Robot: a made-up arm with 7 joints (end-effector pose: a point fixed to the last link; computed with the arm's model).
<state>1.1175 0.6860 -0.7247 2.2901 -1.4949 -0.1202 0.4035</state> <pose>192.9 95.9 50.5 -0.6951 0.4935 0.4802 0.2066</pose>
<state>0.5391 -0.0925 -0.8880 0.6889 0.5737 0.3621 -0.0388</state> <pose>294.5 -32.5 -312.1 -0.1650 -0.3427 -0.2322 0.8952</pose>
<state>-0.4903 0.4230 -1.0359 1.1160 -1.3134 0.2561 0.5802</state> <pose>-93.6 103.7 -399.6 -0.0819 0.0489 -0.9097 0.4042</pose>
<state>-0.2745 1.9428 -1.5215 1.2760 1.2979 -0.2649 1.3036</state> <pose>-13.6 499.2 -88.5 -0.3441 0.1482 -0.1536 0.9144</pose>
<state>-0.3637 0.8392 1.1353 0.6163 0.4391 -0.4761 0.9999</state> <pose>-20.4 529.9 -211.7 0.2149 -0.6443 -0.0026 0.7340</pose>
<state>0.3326 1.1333 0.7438 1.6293 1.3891 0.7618 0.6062</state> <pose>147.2 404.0 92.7 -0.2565 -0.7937 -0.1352 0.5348</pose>
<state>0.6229 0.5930 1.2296 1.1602 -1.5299 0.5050 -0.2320</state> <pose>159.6 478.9 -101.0 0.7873 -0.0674 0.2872 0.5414</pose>
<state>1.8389 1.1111 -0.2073 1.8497 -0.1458 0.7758 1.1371</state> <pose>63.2 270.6 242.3 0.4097 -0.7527 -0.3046 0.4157</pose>
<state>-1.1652 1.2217 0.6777 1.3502 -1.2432 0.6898 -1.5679</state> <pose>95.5 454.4 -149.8 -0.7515 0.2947 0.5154 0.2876</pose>
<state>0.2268 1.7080 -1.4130 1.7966 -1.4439 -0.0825 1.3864</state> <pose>77.6 350.8 -179.4 0.0863 0.5876 -0.7948 0.1247</pose>
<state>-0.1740 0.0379 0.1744 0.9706 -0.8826 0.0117 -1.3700</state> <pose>118.4 168.1 -408.8 0.7170 -0.4579 -0.0567 0.5226</pose>
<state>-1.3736 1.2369 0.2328 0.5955 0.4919 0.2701 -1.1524</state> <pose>-90.5 550.1 -146.4 0.8466 0.1240 -0.2761 0.4378</pose>
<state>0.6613 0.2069 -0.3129 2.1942 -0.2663 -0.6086 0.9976</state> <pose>219.2 88.6 8.3 -0.1056 0.7381 0.6534 0.1304</pose>
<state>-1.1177 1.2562 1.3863 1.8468 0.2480 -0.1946 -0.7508</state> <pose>151.3 369.3 28.4 0.5707 -0.7778 -0.1138 0.2373</pose>
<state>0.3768 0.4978 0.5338 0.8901 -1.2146 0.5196 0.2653</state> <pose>256.3 391.0 -228.3 0.5279 -0.1262 -0.1127 0.8323</pose>
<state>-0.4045 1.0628 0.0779 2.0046 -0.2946 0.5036 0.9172</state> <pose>167.4 265.2 -139.0 0.0992 -0.2023 -0.6008 0.7670</pose>
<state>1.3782 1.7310 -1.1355 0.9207 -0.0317 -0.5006 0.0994</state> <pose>114.6 535.1 56.5 0.6115 -0.4382 -0.3950 0.5273</pose>
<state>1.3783 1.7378 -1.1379 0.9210 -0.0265 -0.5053 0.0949</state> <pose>111.9 535.8 56.7 0.6127 -0.4394 -0.3932 0.5263</pose>
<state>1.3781 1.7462 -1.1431 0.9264 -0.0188 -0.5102 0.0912</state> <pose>109.6 535.8 56.5 0.6123 -0.4413 -0.3930 0.5253</pose>
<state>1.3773 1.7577 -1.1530 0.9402 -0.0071 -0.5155 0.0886</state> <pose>107.7 534.8 55.9 0.6094 -0.4444 -0.3952 0.5244</pose>
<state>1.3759 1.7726 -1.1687 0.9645 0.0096 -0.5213 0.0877</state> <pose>106.3 532.5 54.6 0.6029 -0.4490 -0.4007 0.5238</pose>
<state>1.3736 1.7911 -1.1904 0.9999 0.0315 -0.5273 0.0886</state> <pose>105.5 528.8 52.4 0.5925 -0.4551 -0.4091 0.5239</pose>
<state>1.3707 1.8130 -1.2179 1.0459 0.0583 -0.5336 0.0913</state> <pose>105.1 523.7 49.0 0.5778 -0.4628 -0.4201 0.5248</pose>
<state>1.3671 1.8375 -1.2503 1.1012 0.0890 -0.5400 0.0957</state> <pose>105.1 517.1 44.4 0.5586 -0.4719 -0.4330 0.5270</pose>
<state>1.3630 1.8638 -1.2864 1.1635 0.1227 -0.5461 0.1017</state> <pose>105.2 509.4 38.5 0.5354 -0.4820 -0.4465 0.5307</pose>
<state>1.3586 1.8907 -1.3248 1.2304 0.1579 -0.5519 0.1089</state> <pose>105.2 500.5 31.5 0.5088 -0.4927 -0.4598 0.5356</pose>
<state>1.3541 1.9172 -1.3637 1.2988 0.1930 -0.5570 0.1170</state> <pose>104.9 491.0 23.7 0.4799 -0.5035 -0.4719 0.5417</pose>
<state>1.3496 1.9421 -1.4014 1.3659 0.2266 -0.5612 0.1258</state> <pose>104.4 481.2 15.5 0.4500 -0.5139 -0.4823 0.5485</pose>
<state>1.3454 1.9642 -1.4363 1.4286 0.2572 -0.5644 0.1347</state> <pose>103.6 471.5 7.6 0.4207 -0.5233 -0.4907 0.5553</pose>
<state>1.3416 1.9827 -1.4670 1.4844 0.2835 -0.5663 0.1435</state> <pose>102.8 462.5 0.5 0.3936 -0.5313 -0.4972 0.5617</pose>
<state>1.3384 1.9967 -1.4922 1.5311 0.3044 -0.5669 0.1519</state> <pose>102.2 454.6 -5.6 0.3701 -0.5375 -0.5024 0.5672</pose>
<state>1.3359 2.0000 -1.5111 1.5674 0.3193 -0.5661 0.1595</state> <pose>103.9 447.5 -10.7 0.3493 -0.5431 -0.5079 0.5702</pose>
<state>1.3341 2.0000 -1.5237 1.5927 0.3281 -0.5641 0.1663</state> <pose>105.6 442.3 -14.3 0.3340 -0.5463 -0.5126 0.5721</pose>
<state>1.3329 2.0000 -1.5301 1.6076 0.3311 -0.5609 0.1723</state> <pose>106.6 439.1 -16.2 0.3254 -0.5465 -0.5162 0.5736</pose>
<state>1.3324 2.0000 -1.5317 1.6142 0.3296 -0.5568 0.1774</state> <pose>107.1 437.7 -16.8 0.3221 -0.5446 -0.5188 0.5749</pose>
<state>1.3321 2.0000 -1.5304 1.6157 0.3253 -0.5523 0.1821</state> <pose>107.3 437.4 -16.5 0.3220 -0.5413 -0.5211 0.5760</pose>
